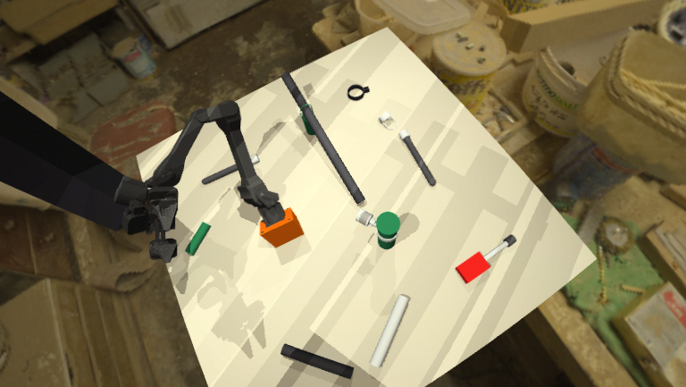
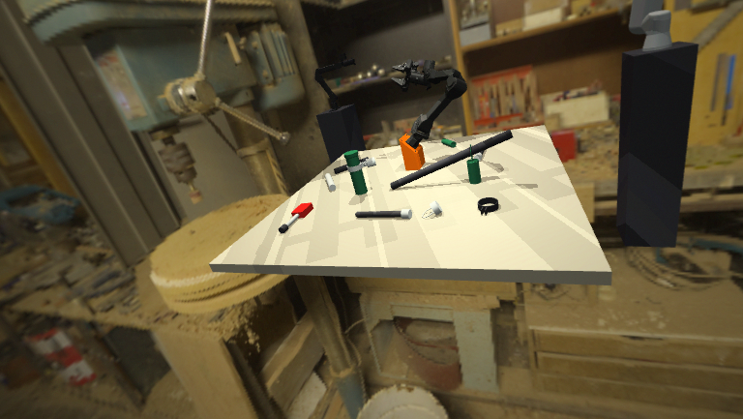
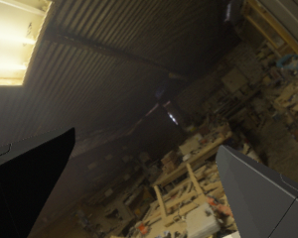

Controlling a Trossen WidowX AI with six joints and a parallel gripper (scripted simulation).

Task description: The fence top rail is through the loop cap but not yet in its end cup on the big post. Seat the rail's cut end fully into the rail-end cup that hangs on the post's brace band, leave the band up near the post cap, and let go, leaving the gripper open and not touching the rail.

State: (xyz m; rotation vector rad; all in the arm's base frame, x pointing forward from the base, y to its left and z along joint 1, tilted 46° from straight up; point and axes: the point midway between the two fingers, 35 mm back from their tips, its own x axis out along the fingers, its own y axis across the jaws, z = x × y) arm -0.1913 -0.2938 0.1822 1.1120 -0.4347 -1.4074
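The silver rail-end cup is 440 mm ahead of my gripper tip, 30 mm to the right of it and 350 mm below it. From my gripper tip the other things lie so: white tube (350 mm ahead, 350 mm to the right, 460 mm below); then black tube (120 mm ahead, 330 mm to the right, 460 mm below); then small green post (430 mm ahead, 440 mm to the left, 370 mm below).
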